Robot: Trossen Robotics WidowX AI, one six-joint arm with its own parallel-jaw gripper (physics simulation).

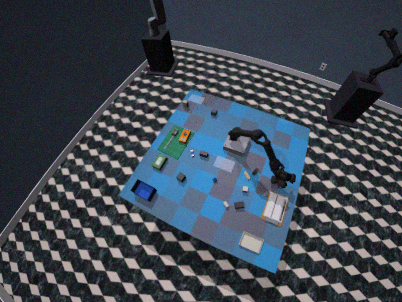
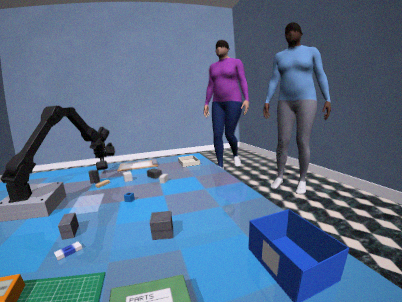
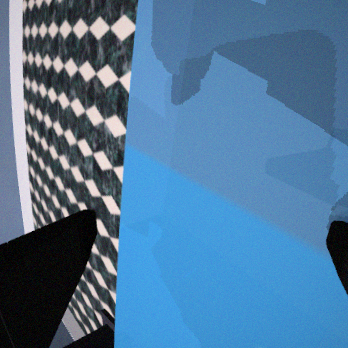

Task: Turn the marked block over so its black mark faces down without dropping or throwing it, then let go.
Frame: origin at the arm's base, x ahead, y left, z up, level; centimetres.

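Seen in the pictures: gripper, fingertip midpoint: point(image 1: 287, 183) point(image 3: 213, 227); arm's base at its link origin: point(image 1: 233, 137) point(image 2: 20, 197).
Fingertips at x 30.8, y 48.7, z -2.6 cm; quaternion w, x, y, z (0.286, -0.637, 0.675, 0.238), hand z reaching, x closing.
Pixels of each thing's top centre, then the offset from my fingertips to it. Level surfaces: height alone.
- small white block at its top centre: point(image 2: 127, 172) point(image 1: 245, 188) dz +0.2, dx +10.9, dy -32.2 cm
- second whitish block at its top centre: point(image 2: 163, 175) point(image 1: 226, 204) dz -0.5, dx +25.5, dy -44.2 cm
- small blue block at its top centre: point(image 2: 128, 194) point(image 1: 214, 179) dz -0.9, dx +8.1, dy -56.6 cm
- divided white tray with an orange-brown rim, surface height: dz -3.4 cm
- cream tray at its top centre: point(image 2: 188, 158) point(image 1: 251, 242) dz -1.0, dx +48.0, dy -21.5 cm
- tan piece at its top centre: point(image 2: 102, 182) point(image 1: 247, 175) dz -2.1, dx -1.2, dy -32.2 cm
- upright dark block at its top centre: point(image 2: 93, 170) point(image 1: 256, 170) dz +2.7, dx -4.9, dy -26.3 cm
- blue bin at its top centre: point(image 2: 294, 233) point(image 1: 142, 189) dz +4.0, dx +30.9, dy -107.8 cm
No black mark can be made out on any block, so I cannot tell which block is the marked one. A small white block point(image 1: 245, 189) point(image 2: 128, 176) sits on the blue and grey table top, and a second whitish block point(image 1: 226, 204) point(image 2: 163, 178) lies near a dark block point(image 1: 239, 205) point(image 2: 154, 173). A small blue block point(image 1: 215, 180) point(image 2: 129, 197) lies nearer the arm's base. My gripper point(image 1: 283, 182) point(image 3: 213, 227) is open, its black fingers wide apart with no block between them. It is above the table near its edge, apart from these blocks.
A divided white tray with an orange-brown rim point(image 1: 264, 205) lies near the gripper, and a cream tray point(image 2: 189, 161) stands beyond. A tan piece point(image 1: 247, 175) point(image 2: 102, 183) and an upright dark block point(image 1: 255, 171) point(image 2: 94, 176) are nearby. A blue bin point(image 1: 144, 190) point(image 2: 322, 277) stands far off.
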